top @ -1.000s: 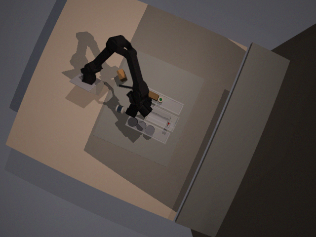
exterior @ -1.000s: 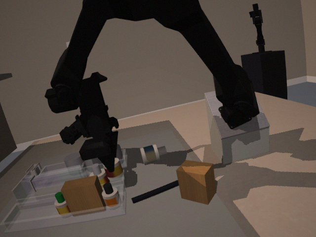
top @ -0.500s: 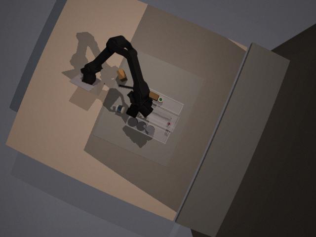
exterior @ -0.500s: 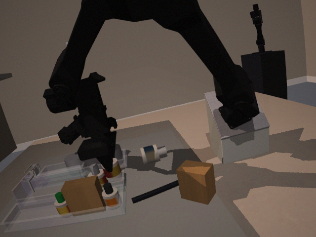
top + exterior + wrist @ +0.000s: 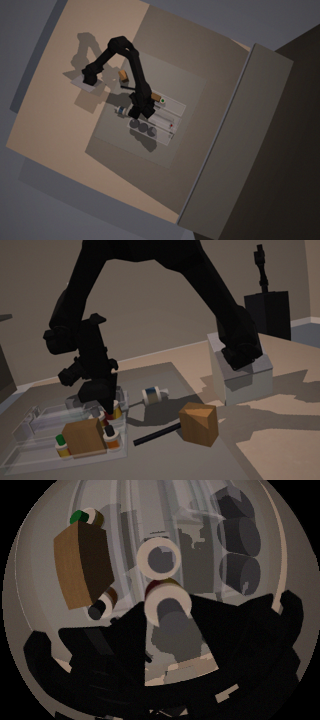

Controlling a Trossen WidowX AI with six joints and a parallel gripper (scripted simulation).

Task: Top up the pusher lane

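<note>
The black-capped jar is 10 mm ahead of my gripper tip, 80 mm to the left of it and 20 mm below it. Also, from my gripper tip: green-capped jar: 120 mm ahead, 70 mm to the left, 20 mm below; then black rod: 100 mm behind, 80 mm to the left, 50 mm below; then blue-labelled jar: 120 mm behind, 80 mm to the right, 30 mm below.
</note>
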